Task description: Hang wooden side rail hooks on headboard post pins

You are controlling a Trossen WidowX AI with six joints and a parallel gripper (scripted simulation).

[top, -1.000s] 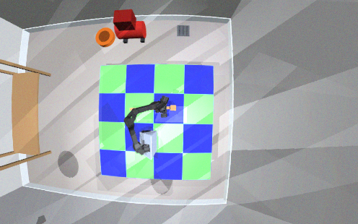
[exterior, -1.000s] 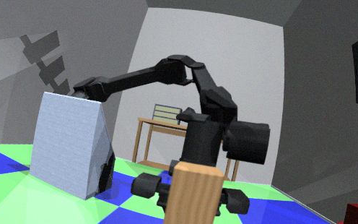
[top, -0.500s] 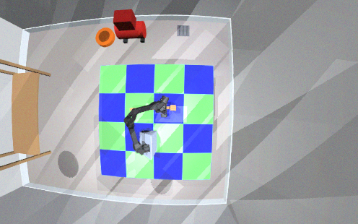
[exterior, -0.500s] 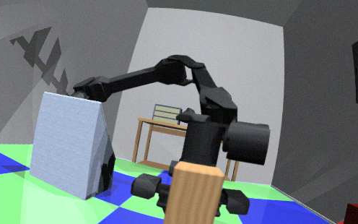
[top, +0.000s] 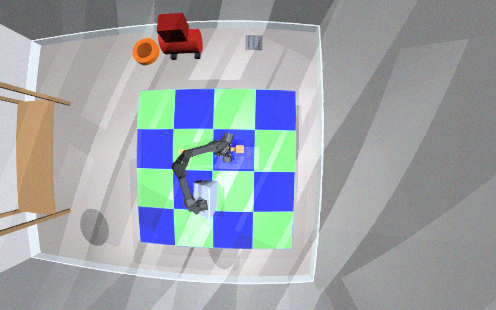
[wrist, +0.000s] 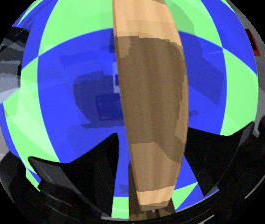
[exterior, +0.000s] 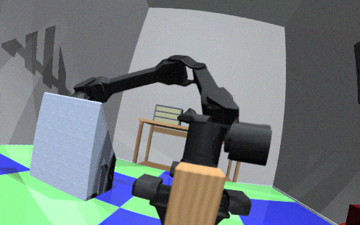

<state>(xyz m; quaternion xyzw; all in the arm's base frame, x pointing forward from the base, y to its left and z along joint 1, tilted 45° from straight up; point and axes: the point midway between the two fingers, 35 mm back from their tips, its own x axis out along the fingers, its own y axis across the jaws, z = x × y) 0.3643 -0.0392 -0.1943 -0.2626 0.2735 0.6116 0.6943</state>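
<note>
Right now my gripper tip is 90 mm to the left of the headboard post, 50 mm below it and 10 mm past it.
</note>
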